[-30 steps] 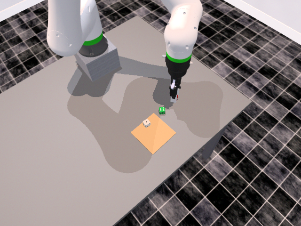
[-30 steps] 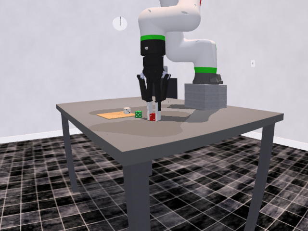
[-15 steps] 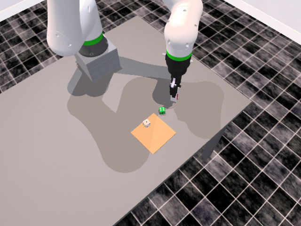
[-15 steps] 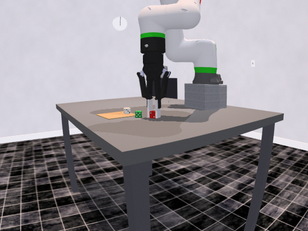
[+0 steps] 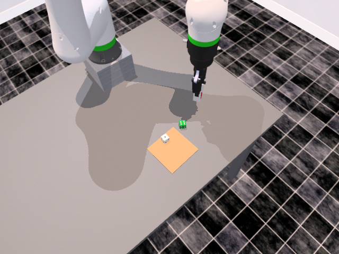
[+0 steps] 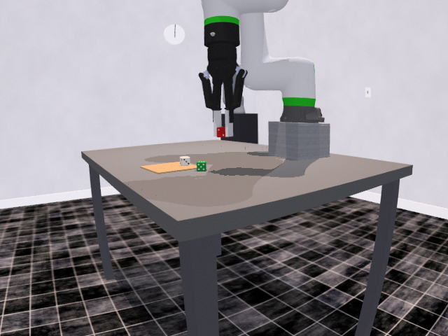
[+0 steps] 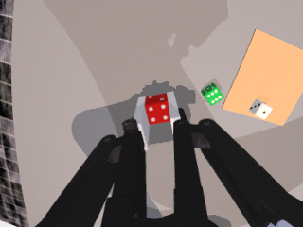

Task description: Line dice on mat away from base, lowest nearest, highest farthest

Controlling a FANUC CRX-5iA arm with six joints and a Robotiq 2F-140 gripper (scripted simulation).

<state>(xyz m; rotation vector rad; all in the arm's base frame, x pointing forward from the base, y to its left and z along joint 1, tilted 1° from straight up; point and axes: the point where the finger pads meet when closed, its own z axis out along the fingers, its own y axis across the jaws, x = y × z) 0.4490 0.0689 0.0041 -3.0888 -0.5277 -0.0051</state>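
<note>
My gripper is now 3 cm short of the mat, 20 cm to the left of it and 13 cm above it. Also, from my hand: red die (2 cm below); then white die (1 cm behind, 19 cm to the right, 11 cm below); then green die (9 cm to the right, 12 cm below).
</note>
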